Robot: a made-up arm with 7 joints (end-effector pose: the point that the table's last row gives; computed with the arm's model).
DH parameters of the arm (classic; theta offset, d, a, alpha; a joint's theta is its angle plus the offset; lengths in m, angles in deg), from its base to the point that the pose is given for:
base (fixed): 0 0.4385 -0.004 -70
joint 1: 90 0.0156 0.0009 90
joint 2: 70 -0.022 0.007 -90
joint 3: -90 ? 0.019 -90
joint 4: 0 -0.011 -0.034 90
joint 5: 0 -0.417 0.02 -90
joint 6: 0 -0.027 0.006 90
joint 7: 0 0.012 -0.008 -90
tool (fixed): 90 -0.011 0 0
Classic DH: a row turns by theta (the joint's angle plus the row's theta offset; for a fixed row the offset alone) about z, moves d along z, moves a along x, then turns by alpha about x.
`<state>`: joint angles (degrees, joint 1 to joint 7).
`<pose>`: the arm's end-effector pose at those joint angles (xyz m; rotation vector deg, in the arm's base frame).
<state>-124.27 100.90 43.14 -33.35 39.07 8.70 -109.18</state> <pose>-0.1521 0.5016 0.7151 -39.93 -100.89 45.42</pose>
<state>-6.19 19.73 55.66 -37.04 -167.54 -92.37 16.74</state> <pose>0.1409 0.3956 0.0070 -18.16 96.10 -37.09</pose>
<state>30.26 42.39 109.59 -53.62 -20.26 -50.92 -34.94</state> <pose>-0.2378 0.5445 0.4053 33.73 -41.82 65.73</pose>
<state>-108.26 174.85 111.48 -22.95 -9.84 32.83 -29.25</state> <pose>-0.5493 0.1697 0.2677 59.10 162.22 12.95</pose>
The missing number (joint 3, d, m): -0.189
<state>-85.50 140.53 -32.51 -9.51 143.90 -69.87 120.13</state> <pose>-0.2915 0.4689 0.6712 -16.81 36.59 170.11</pose>
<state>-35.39 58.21 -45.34 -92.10 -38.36 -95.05 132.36</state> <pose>0.4112 -0.0373 0.2580 -53.71 137.09 -39.77</pose>
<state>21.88 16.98 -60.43 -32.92 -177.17 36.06 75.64</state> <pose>-0.1341 0.0479 -0.1439 25.20 41.61 -57.83</pose>
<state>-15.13 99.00 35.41 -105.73 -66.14 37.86 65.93</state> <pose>0.3032 0.0788 0.7532 1.03 -83.63 -11.13</pose>
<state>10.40 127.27 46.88 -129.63 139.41 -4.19 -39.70</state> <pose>0.2371 -0.1779 0.5914 -47.94 22.19 -51.71</pose>
